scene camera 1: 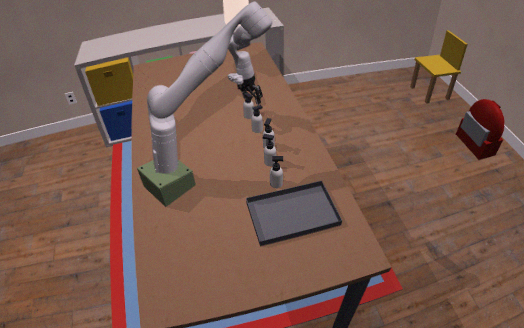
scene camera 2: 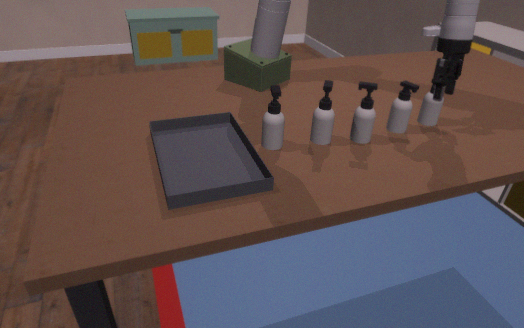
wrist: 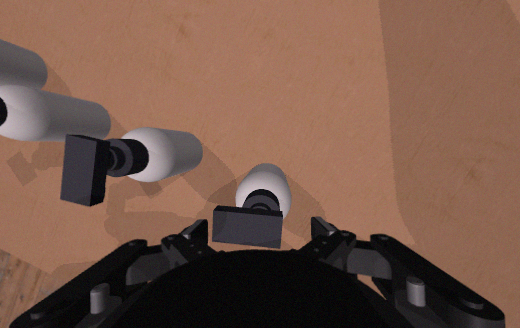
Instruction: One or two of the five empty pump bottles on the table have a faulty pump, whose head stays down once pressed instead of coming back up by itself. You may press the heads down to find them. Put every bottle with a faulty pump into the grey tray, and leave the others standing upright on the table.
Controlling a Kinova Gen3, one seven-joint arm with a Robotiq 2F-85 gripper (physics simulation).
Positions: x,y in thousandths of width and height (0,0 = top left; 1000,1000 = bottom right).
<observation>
grey tray: scene camera 1 552,651; scene camera 2 394,483; not seen in the wrist view (out of frame)
</observation>
